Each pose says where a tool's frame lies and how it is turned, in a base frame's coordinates. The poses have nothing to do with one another.
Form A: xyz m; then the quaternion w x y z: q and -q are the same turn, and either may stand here.
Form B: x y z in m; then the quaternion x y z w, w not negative. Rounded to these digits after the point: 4 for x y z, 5 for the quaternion.
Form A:
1: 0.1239 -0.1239 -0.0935 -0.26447 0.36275 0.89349 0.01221
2: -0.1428 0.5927 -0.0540 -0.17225 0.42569 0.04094 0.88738
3: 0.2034 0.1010 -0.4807 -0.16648 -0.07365 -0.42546 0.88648
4: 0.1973 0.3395 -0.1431 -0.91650 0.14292 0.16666 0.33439
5: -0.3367 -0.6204 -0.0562 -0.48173 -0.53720 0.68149 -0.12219
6: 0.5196 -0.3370 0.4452 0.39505 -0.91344 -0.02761 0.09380
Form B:
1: 0.1239 -0.1239 -0.0935 -0.36275 -0.89349 -0.01221 0.26447
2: -0.1428 0.5927 -0.0540 -0.42569 -0.04094 -0.88738 0.17225
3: 0.2034 0.1010 -0.4807 0.07365 0.42546 -0.88648 0.16648
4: 0.1973 0.3395 -0.1431 -0.14292 -0.16666 -0.33439 0.91650
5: -0.3367 -0.6204 -0.0562 0.53720 -0.68149 0.12219 0.48173
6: 0.5196 -0.3370 0.4452 -0.91344 -0.02761 0.09380 0.39505
